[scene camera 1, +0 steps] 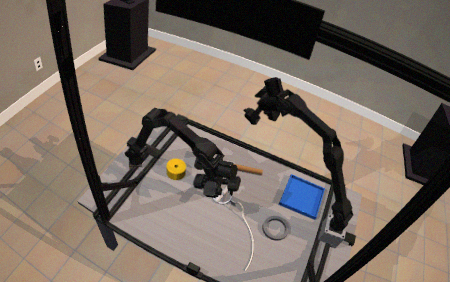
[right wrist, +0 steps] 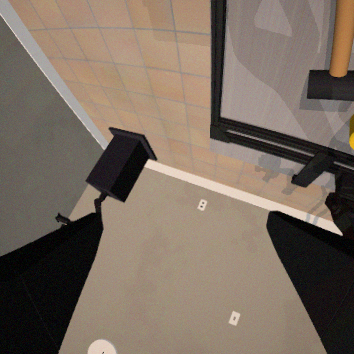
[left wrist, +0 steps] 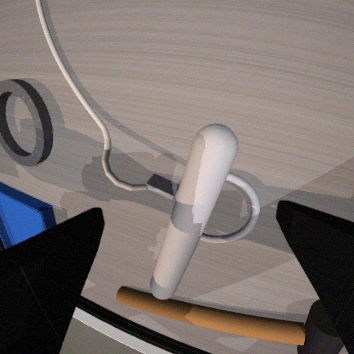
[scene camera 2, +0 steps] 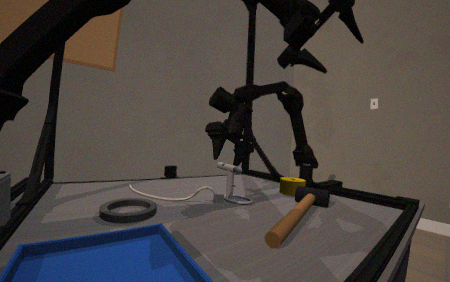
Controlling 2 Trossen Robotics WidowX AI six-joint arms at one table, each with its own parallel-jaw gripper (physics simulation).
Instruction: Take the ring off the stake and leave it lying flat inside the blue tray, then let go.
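Seen in the pictures: left gripper, fingertip midpoint: (scene camera 1: 221, 194) (left wrist: 191, 212) (scene camera 2: 225, 164); right gripper, fingertip midpoint: (scene camera 1: 249, 103) (right wrist: 186, 220) (scene camera 2: 343, 58); left arm's base at its link origin: (scene camera 1: 135, 161) (right wrist: 347, 179); right arm's base at its link origin: (scene camera 1: 336, 226).
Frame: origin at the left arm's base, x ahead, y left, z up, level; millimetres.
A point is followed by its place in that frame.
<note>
A white ring (scene camera 1: 224, 202) {x 413, y -222, z -5 mm} (scene camera 2: 240, 203) {x 446, y -162, z -10 mm} (left wrist: 255, 207) {x 368, y -178, z -11 mm} lies low around the foot of a white T-shaped stake (scene camera 2: 229, 186) {x 419, y -206, z 24 mm} (left wrist: 192, 225) {x 388, y -231, z 85 mm}; a white cord joins the ring by a small grey block. The blue tray (scene camera 1: 302, 196) {x 802, y -193, z -14 mm} (scene camera 2: 110, 260) {x 772, y -228, z -14 mm} (left wrist: 20, 220) {x 796, y -219, z -14 mm} holds no ring. My left gripper (scene camera 1: 217, 186) {x 387, y -237, z 83 mm} (scene camera 2: 227, 152) (left wrist: 191, 212) {x 387, y -237, z 83 mm} is open and empty, above the stake; its crossbar shows between the open fingers in the left wrist view. My right gripper (scene camera 1: 262, 116) (scene camera 2: 343, 56) {x 503, y 60, z 334 mm} (right wrist: 186, 220) {x 503, y 60, z 334 mm} is open and empty, raised high, away from the stake.
A dark grey ring (scene camera 1: 265, 227) {x 582, y -358, z -6 mm} (scene camera 2: 110, 214) {x 689, y -346, z -5 mm} (left wrist: 44, 120) {x 575, y -342, z -11 mm} lies flat beside the tray. A wooden-handled mallet (scene camera 1: 250, 170) {x 556, y -45, z 5 mm} (scene camera 2: 290, 220) {x 552, y -27, z 8 mm} (left wrist: 225, 322) {x 438, y -19, z 9 mm} (right wrist: 342, 35) {x 410, y 1, z 15 mm} lies near the stake. A yellow cylinder (scene camera 1: 176, 170) {x 200, y -72, z 30 mm} (scene camera 2: 292, 186) {x 244, y -43, z 13 mm} stands by the mallet's head. The white cord (scene camera 1: 250, 235) {x 516, y -391, z -13 mm} (scene camera 2: 170, 196) {x 510, y -342, z -13 mm} curves across the table.
</note>
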